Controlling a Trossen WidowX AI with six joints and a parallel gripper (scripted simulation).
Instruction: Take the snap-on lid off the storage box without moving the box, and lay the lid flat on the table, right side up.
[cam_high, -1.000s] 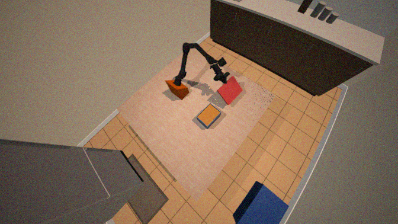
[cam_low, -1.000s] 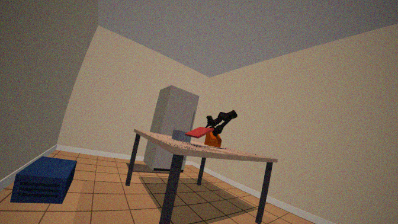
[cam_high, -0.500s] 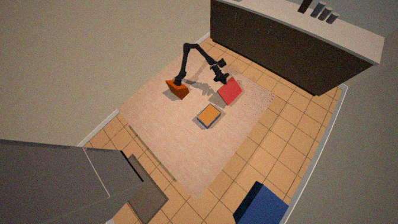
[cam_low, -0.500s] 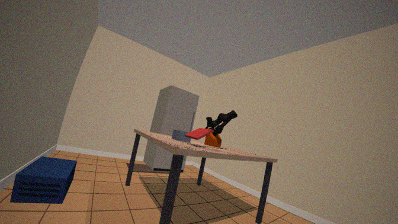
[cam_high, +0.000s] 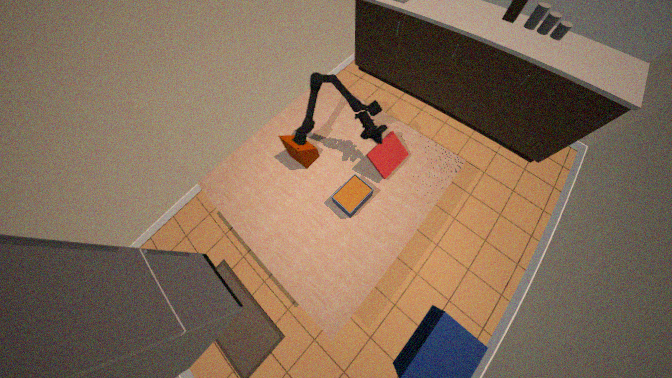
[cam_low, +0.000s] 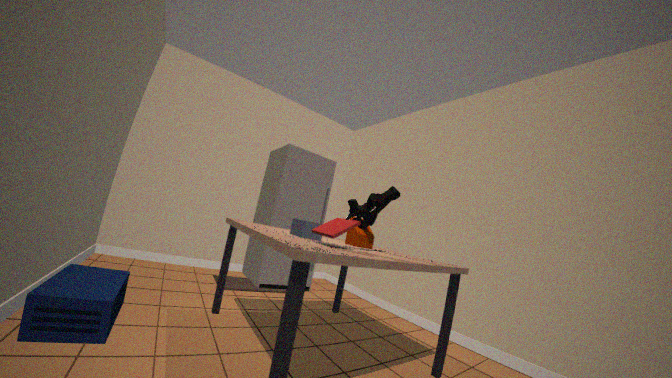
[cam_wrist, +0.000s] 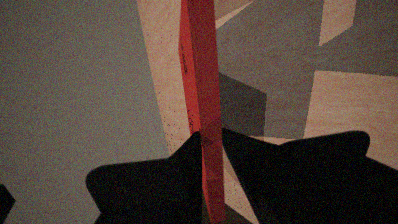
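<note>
Right now the red lid is 7 cm ahead of my gripper tip and 4 cm below it. Round my gripper tip: storage box (33 cm to the right, 10 cm below, 6 cm ahead).
</note>
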